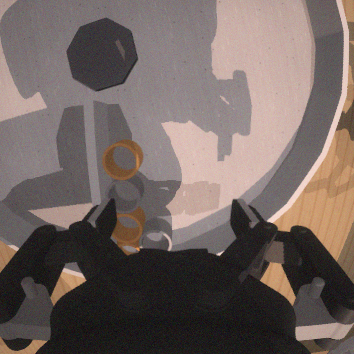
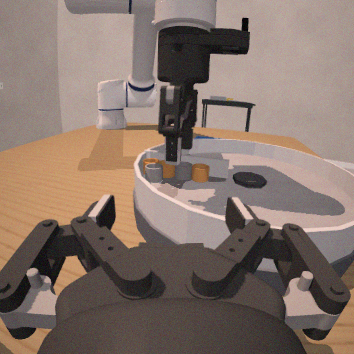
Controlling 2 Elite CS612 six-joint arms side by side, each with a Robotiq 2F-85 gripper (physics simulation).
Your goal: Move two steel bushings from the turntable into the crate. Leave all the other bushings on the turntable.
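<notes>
On the turntable (image 1: 330, 115) (image 2: 175, 220), a grey steel bushing (image 1: 139, 186) (image 2: 183, 172) stands between an orange bushing (image 1: 138, 152) (image 2: 200, 173) and a second orange one (image 1: 138, 216) (image 2: 167, 169). Another steel bushing (image 1: 161, 227) (image 2: 154, 173) stands near the rim; a third orange one (image 1: 131, 248) (image 2: 150, 163) is partly hidden. My left gripper (image 1: 173, 210) (image 2: 179, 155) is open and empty, low over the bushing group, its body hiding part of it. My right gripper (image 2: 170, 207) is open and empty, outside the turntable wall. A blue sliver of the crate (image 2: 204, 137) shows behind the turntable.
A thin upright divider (image 1: 90, 150) (image 2: 218, 167) stands beside the bushings on the turntable. A dark knob (image 1: 102, 54) (image 2: 249, 179) is at its middle. The raised wall curves close around the bushings. A dark side table (image 2: 228, 103) stands far back.
</notes>
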